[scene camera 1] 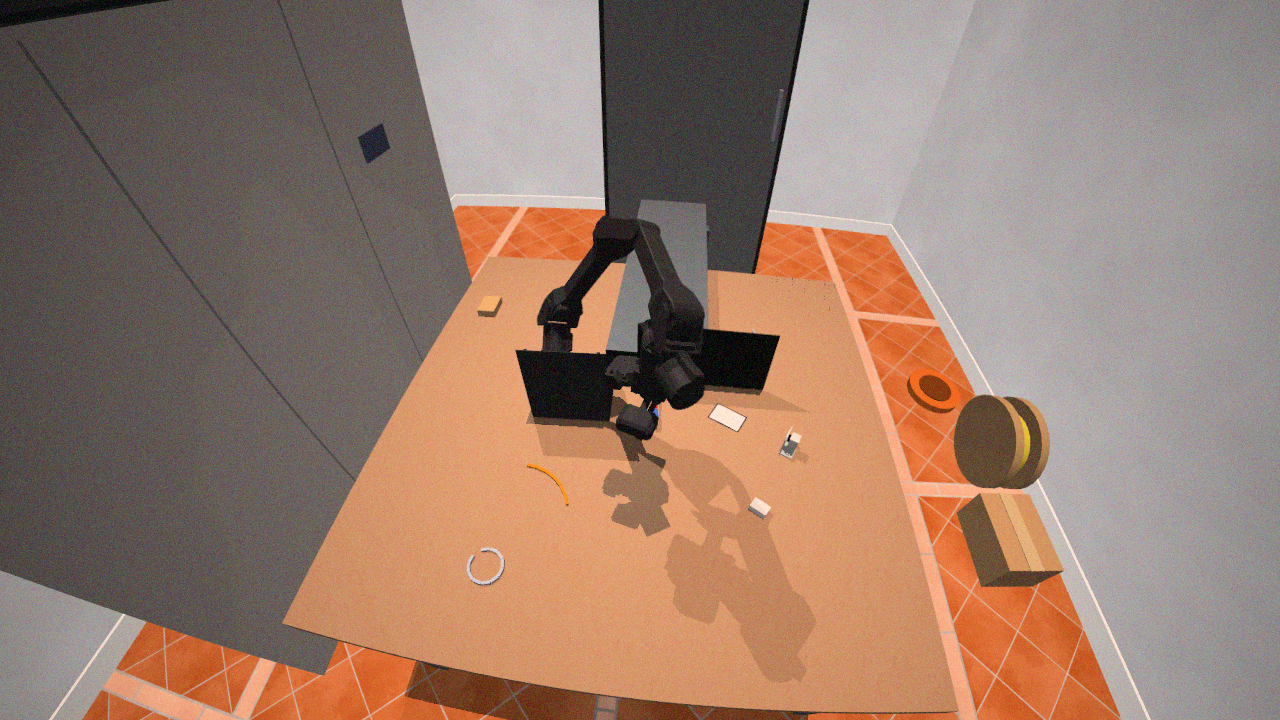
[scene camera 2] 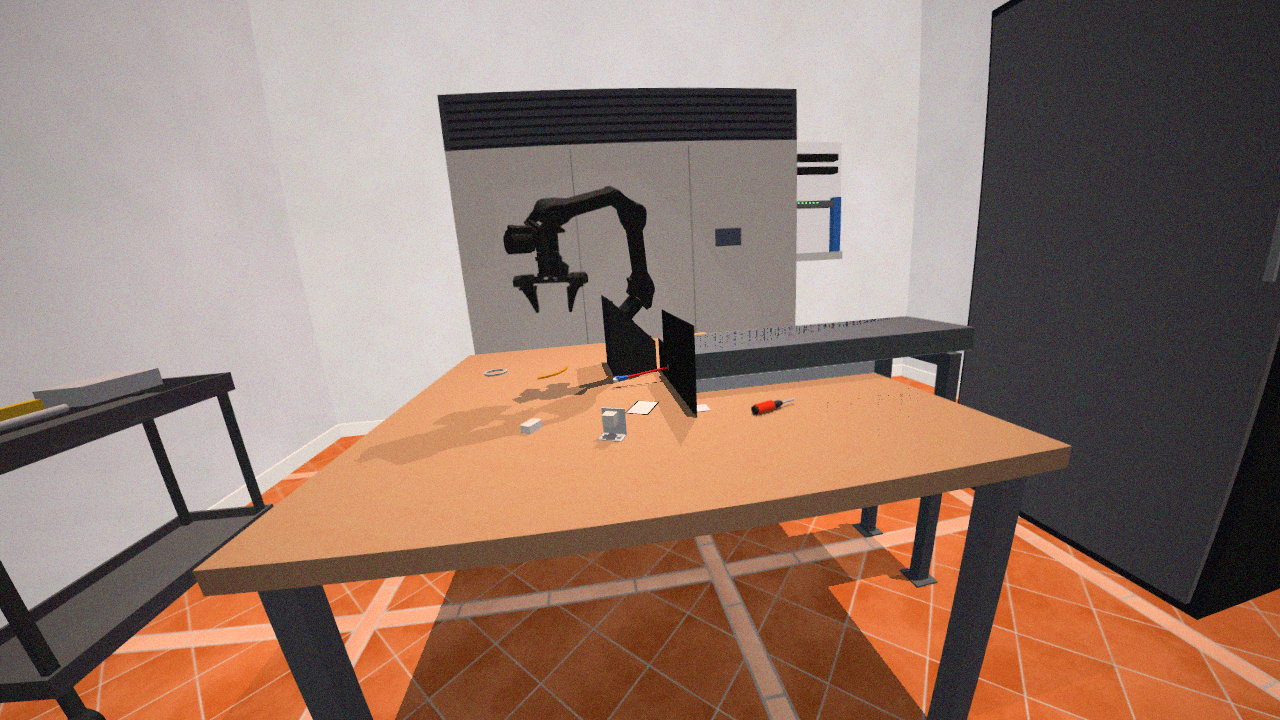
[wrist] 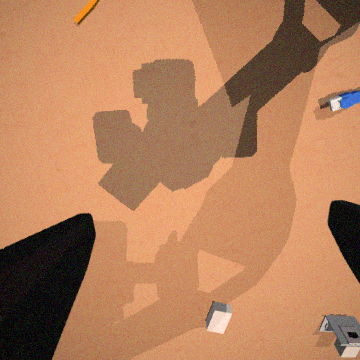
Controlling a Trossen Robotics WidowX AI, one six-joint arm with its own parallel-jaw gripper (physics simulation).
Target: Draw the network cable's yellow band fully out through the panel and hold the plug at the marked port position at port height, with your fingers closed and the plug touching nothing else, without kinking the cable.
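Places are measured from the arm's base along level axes (x ahead, y left, z up), in centimetres.
Where they show: gripper, fingertip midpoint: (scene camera 2: 554, 312) (wrist: 211, 218); arm's base, origin of the base link: (scene camera 1: 556, 352) (scene camera 2: 624, 314).
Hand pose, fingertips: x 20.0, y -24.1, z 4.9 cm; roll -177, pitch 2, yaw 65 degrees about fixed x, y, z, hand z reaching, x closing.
Observation:
Things, the pixels of their centre, and the offset from my fingertips. "spot": a spot on its surface instead.
- plug, body centre: (wrist: 349, 99) (scene camera 1: 655, 416) (scene camera 2: 620, 378) dy +15.8, dx +3.4, dz -19.6 cm
- blue boot, surface spot: (wrist: 351, 99) spot: dy +15.9, dx +3.5, dz -19.3 cm
- red cable, surface spot: (scene camera 2: 646, 372) spot: dy +23.2, dx +4.3, dz -18.8 cm
- right part, surface spot: (scene camera 2: 682, 358) (scene camera 1: 730, 359) spot: dy +26.6, dx +23.0, dz -11.4 cm
- grey bracket, body centre: (wrist: 344, 336) (scene camera 2: 611, 424) (scene camera 1: 791, 442) dy +6.0, dx +35.4, dz -19.4 cm
- white block, body centre: (wrist: 218, 317) (scene camera 2: 531, 426) (scene camera 1: 759, 508) dy -9.3, dx +24.4, dz -21.2 cm
- white card, body centre: (scene camera 2: 642, 407) (scene camera 1: 727, 417) dy +16.4, dx +21.9, dz -22.1 cm
- orange strip, body centre: (scene camera 1: 546, 483) (scene camera 2: 553, 372) dy -0.8, dx -22.4, dz -21.9 cm
- red screwdriver, body centre: (scene camera 2: 775, 404) dy +42.6, dx +36.7, dz -21.1 cm
The plug (scene camera 1: 656, 412) (scene camera 2: 619, 378) (wrist: 335, 103) has a clear-white tip and a blue boot (wrist: 351, 99). It points out from the gap in the black panel, on its near side. The red cable (scene camera 2: 646, 372) runs back from it toward the gap. The panel has a left part (scene camera 1: 568, 385) (scene camera 2: 631, 349) and a right part (scene camera 1: 741, 360) (scene camera 2: 682, 358). The yellow band does not show. My gripper (scene camera 2: 554, 311) (wrist: 211, 218) is open and empty, pointing down high above the table, with the plug off to its upper right in the wrist view.
A grey bracket (scene camera 1: 787, 447) (scene camera 2: 613, 422) (wrist: 345, 330), a white block (scene camera 1: 759, 507) (scene camera 2: 530, 426) (wrist: 218, 317) and a white card (scene camera 1: 726, 417) (scene camera 2: 642, 408) lie near the panel. An orange strip (scene camera 1: 552, 480) (wrist: 86, 12) lies on the table. A red screwdriver (scene camera 2: 767, 407) lies beyond the panel.

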